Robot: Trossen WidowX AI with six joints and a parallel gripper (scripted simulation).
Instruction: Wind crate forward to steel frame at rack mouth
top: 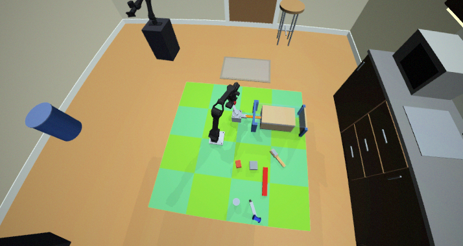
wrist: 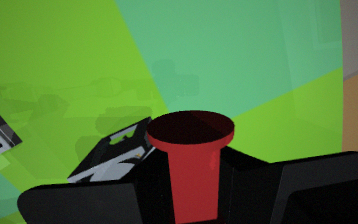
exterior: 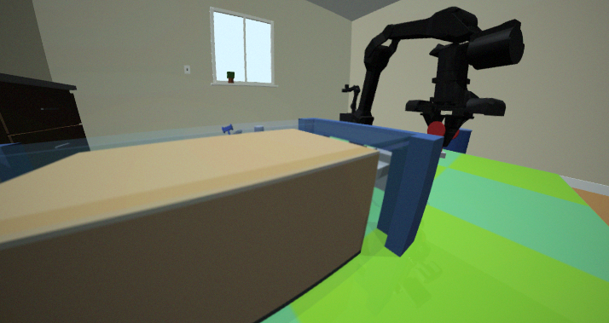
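Now: gripper tip 30 mm to the left of the red-knobbed crank handle, 20 mm short of it and 10 mm above it. Round my gripper tip: blue steel frame: 210 mm ahead, 70 mm to the right, 10 mm below; grey winch: 90 mm to the right, 80 mm below, 40 mm ahead; red knob: 20 mm above.
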